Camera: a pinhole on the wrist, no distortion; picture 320 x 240 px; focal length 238.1 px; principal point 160.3 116.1 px. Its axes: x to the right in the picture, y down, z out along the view. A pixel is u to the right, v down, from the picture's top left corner.
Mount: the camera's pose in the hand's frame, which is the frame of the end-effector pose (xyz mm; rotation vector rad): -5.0 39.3 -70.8 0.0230 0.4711 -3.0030
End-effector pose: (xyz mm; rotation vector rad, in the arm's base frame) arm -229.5 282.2 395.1 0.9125 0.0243 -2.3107
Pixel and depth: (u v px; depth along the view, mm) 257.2 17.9 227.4
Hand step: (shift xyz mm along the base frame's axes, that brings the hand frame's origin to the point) -16.9 -20.5 206.1
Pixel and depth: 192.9 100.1 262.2
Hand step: -103.7 1.7 159.2
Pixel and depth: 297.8 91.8 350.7
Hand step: -77.9 96.2 321.4
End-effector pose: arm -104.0 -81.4 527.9 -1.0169 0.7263 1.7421
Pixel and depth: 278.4 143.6 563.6
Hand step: 125.3 321.2 444.9
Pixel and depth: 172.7 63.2 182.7
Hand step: -51.5 79.2 71.6
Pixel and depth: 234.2 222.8 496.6
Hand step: 239.4 336.1 266.7
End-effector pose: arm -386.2 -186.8 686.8 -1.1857 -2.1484 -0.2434
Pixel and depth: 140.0 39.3 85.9
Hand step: 23.4 31.4 -21.2
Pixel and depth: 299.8 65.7 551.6
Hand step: -137.3 -42.3 -571.4
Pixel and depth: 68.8 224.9 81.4
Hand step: -23.7 8.7 24.3
